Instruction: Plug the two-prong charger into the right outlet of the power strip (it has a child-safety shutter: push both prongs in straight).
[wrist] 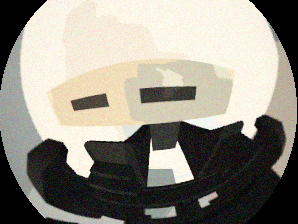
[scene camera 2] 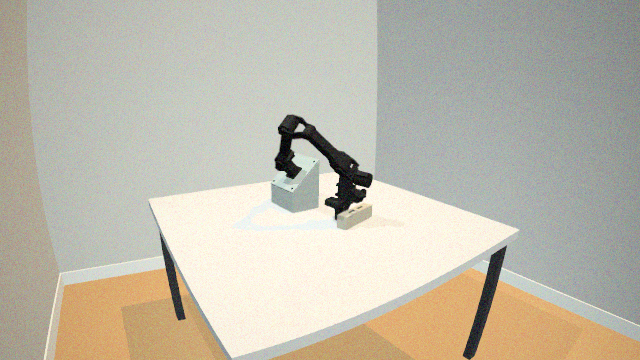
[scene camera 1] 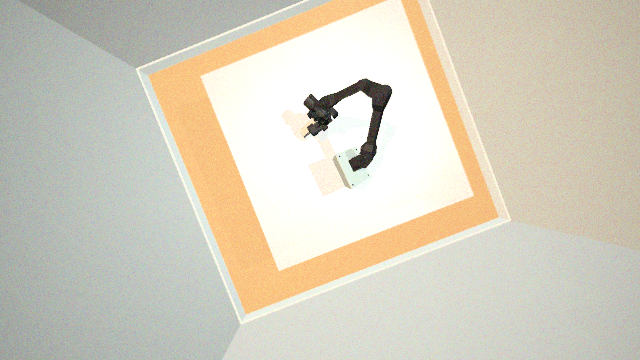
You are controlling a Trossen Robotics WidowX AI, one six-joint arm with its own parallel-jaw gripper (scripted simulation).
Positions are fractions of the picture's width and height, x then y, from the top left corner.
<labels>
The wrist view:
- my gripper: 0.54, 0.55
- two-prong charger: 0.55, 0.60
</labels>
